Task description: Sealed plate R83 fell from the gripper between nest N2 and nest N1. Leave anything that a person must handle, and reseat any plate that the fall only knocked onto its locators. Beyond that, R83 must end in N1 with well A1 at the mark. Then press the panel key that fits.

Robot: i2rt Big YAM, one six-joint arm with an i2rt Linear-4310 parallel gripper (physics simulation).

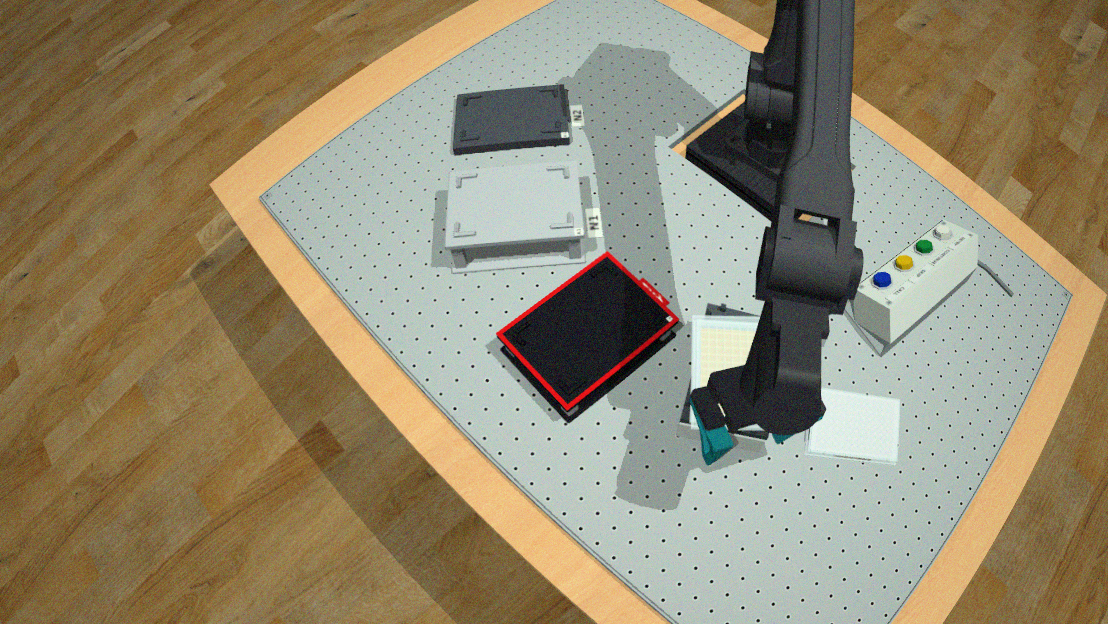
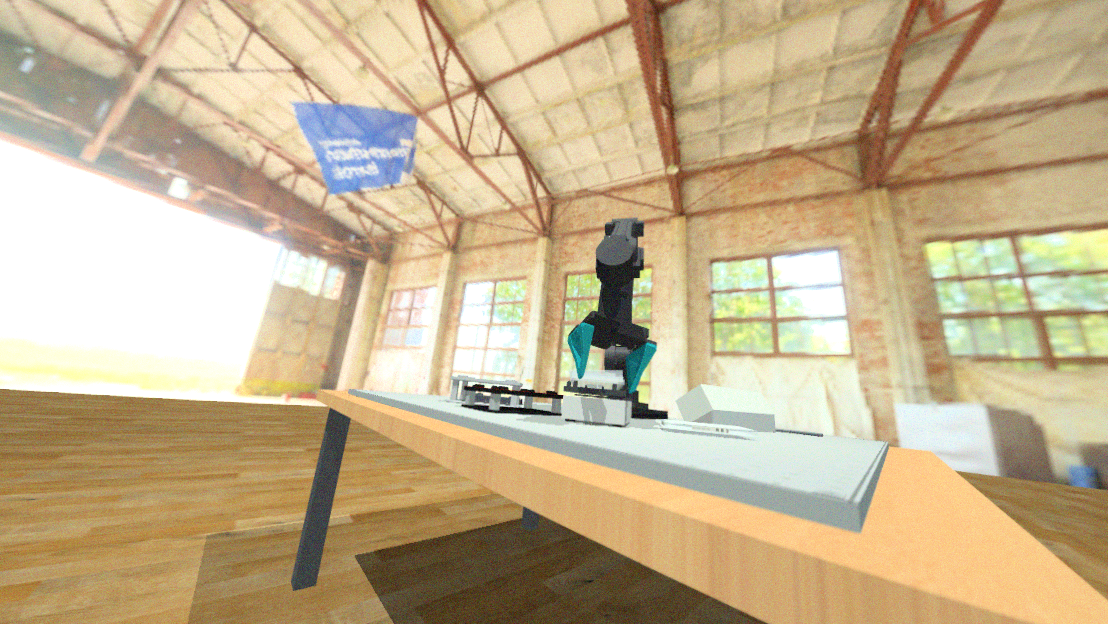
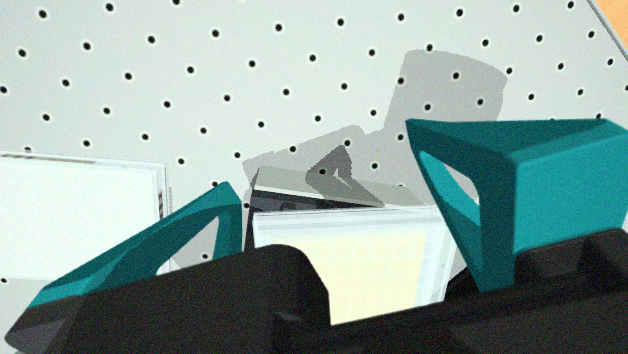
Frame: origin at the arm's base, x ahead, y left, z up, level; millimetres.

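Where they show: gripper, fingertip midpoint: (image 1: pixel 742 449) (image 2: pixel 606 385) (image 3: pixel 316 164); arm's base at its link origin: (image 1: pixel 771 155).
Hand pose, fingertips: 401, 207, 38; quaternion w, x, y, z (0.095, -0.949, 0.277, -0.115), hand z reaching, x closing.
Things, the pixels of their centre, and the offset from my fingertips, as dx, dy, dz. "spot": a spot on its surface instead. Level surfaces: height alone.
- pale-yellow clear-edged plate at the middle of its body: (image 3: pixel 354 335) (image 1: pixel 730 368) (image 2: pixel 594 377) -59, -64, +15
- white plate at the middle of its body: (image 3: pixel 62 220) (image 1: pixel 855 426) (image 2: pixel 704 429) -131, +99, -53
- Nest N1 at the middle of its body: (image 1: pixel 514 213) (image 2: pixel 487 391) -80, -398, -27
- nest N2 at the middle of its body: (image 1: pixel 510 116) (image 2: pixel 495 398) -220, -544, -48
- panel at the middle of its body: (image 1: pixel 919 277) (image 2: pixel 726 408) -356, +72, -18
- black nest with a red rim, body centre: (image 1: pixel 588 334) (image 2: pixel 514 399) -16, -224, -37
- pegboard at its surface level: dz -59
- panel's cable at a spot on its surface: (image 1: pixel 996 277) spot: -488, +188, -53
A pale-yellow clear-edged plate (image 1: pixel 724 348) (image 3: pixel 372 265) lies over a dark nest (image 1: pixel 722 310) (image 3: pixel 267 200), apparently not square to it. A white plate (image 1: pixel 852 426) (image 3: pixel 80 215) (image 2: pixel 705 428) lies on the pegboard beside it. Labels are unreadable, so which is R83 I cannot tell. My gripper (image 1: pixel 744 451) (image 2: pixel 607 384) (image 3: pixel 316 164) is open and empty, its teal fingers on either side of the yellow plate; any contact is hidden. Nest N1 (image 1: pixel 511 205), light grey, and nest N2 (image 1: pixel 511 116), dark, hold no visible plate. The panel (image 1: pixel 918 282) (image 2: pixel 721 406) has blue (image 1: pixel 881 279), yellow (image 1: pixel 904 262), green (image 1: pixel 923 246) and white keys (image 1: pixel 942 231).
A black nest with a red rim (image 1: pixel 535 369) stands turned between N1 and the yellow plate. The arm (image 1: pixel 814 147) hangs over the right side of the pegboard (image 1: pixel 542 496) and hides part of the yellow plate. The panel's cable (image 1: pixel 996 277) trails to its right.
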